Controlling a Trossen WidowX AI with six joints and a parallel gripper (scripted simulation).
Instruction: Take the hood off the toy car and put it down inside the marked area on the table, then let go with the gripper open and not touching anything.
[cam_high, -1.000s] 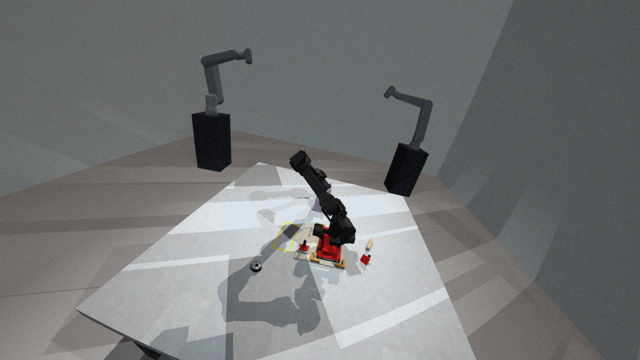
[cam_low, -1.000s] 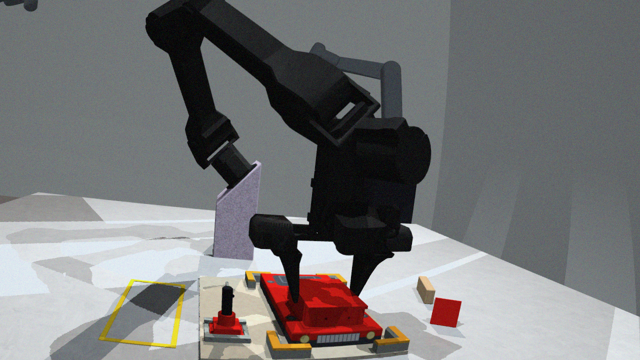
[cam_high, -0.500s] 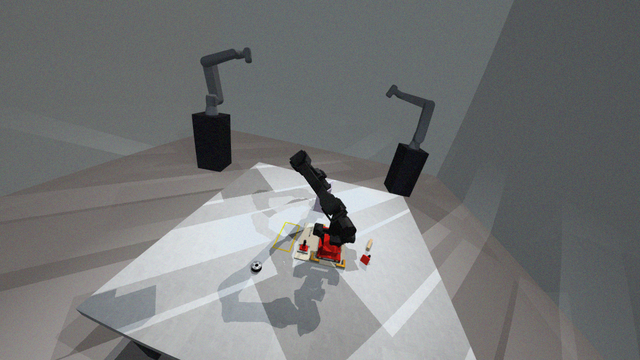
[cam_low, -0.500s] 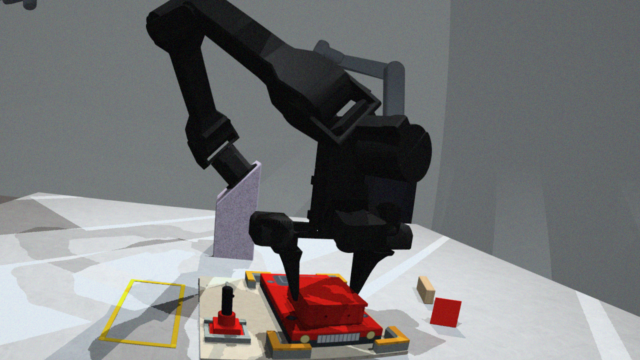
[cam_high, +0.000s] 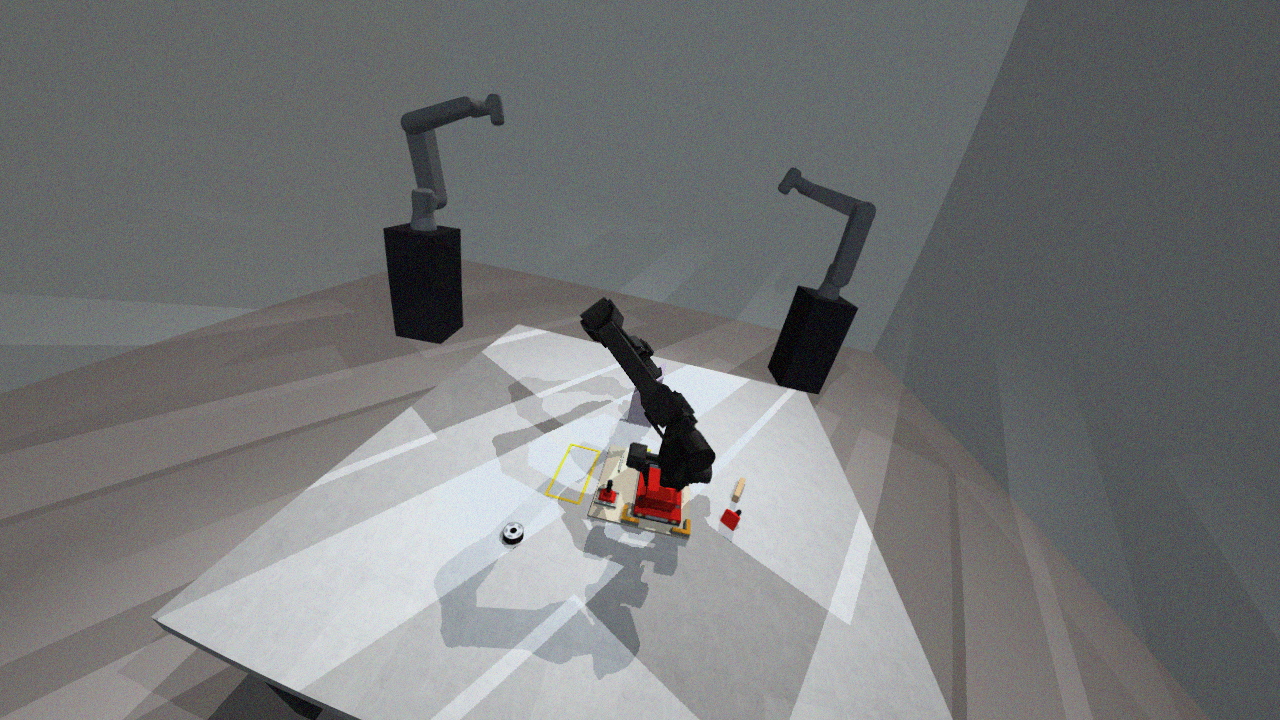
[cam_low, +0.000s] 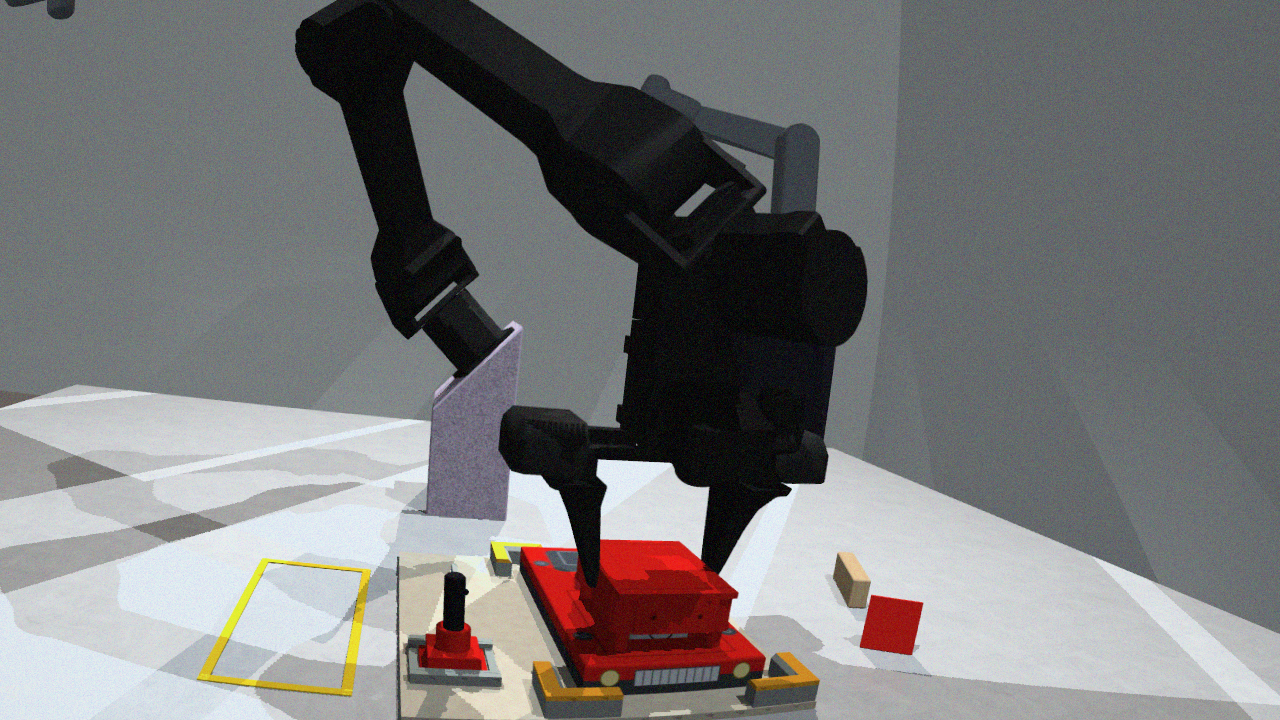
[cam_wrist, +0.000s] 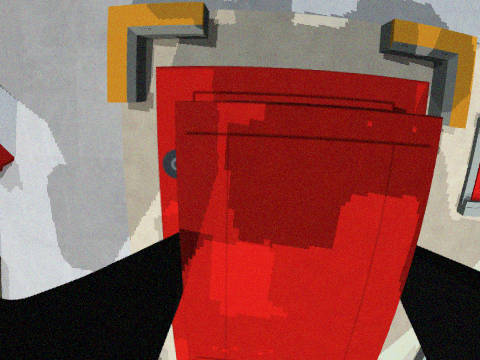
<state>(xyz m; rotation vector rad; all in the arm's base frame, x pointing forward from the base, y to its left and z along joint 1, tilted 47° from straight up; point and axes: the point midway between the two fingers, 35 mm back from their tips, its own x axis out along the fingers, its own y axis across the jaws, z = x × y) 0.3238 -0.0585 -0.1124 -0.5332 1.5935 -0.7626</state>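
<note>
The red mount lies 10 mm ahead of my gripper tip, 120 mm to the right of it and 10 mm below it. The rest, counted from my gripper tip: tan block 70 mm behind, 210 mm to the left, 40 mm below; black wheel 150 mm ahead, 300 mm to the right, 40 mm below; red hood right at my gripper tip.
</note>
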